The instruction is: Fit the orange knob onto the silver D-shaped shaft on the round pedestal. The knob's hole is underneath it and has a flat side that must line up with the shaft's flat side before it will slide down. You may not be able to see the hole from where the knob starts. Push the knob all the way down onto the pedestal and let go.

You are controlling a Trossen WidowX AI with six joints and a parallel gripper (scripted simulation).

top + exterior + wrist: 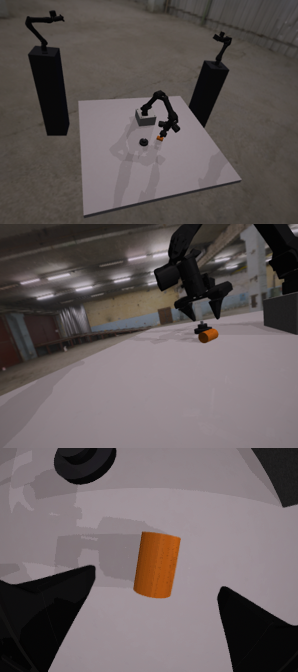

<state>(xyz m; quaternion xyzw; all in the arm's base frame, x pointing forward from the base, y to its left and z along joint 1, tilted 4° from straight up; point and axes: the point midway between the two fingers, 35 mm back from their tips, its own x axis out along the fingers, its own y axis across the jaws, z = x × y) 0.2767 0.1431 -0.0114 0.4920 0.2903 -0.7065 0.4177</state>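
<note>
Now: gripper tip 10 mm to the right of the orange knob and 60 mm above it. The rest, counted from my gripper tip: silver shaft: 40 mm ahead, 170 mm to the right, 50 mm below.
</note>
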